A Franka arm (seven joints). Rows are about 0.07 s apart.
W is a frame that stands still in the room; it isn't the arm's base.
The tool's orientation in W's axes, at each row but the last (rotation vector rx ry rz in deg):
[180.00, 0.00, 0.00]
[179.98, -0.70, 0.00]
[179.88, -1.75, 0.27]
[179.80, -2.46, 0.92]
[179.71, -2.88, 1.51]
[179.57, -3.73, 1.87]
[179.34, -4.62, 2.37]
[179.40, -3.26, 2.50]
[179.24, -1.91, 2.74]
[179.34, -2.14, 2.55]
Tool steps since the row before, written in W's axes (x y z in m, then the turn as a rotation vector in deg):
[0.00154, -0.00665, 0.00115, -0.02, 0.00, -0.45]
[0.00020, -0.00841, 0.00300, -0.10, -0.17, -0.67]
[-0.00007, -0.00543, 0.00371, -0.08, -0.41, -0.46]
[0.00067, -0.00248, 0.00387, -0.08, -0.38, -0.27]
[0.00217, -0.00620, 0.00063, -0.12, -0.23, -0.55]
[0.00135, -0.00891, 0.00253, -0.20, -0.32, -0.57]
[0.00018, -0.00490, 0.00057, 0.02, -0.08, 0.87]
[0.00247, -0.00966, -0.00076, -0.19, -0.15, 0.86]
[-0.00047, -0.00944, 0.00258, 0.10, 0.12, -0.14]
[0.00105, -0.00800, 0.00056, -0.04, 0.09, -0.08]
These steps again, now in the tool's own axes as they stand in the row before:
[0.00154, 0.00665, -0.00115, -0.02, 0.00, 0.45]
[0.00027, 0.00841, -0.00300, -0.10, 0.17, 0.67]
[0.00005, 0.00544, -0.00370, -0.07, 0.41, 0.46]
[0.00078, 0.00247, -0.00385, -0.07, 0.38, 0.27]
[0.00238, 0.00613, -0.00056, -0.12, 0.23, 0.55]
[0.00177, 0.00886, -0.00244, -0.20, 0.32, 0.57]
[0.00045, 0.00489, -0.00051, 0.05, 0.09, -0.87]
[0.00280, 0.00956, 0.00093, -0.16, 0.16, -0.86]
[-0.00019, 0.00948, -0.00247, 0.09, -0.12, 0.14]
[0.00125, 0.00798, -0.00044, -0.04, -0.09, 0.08]

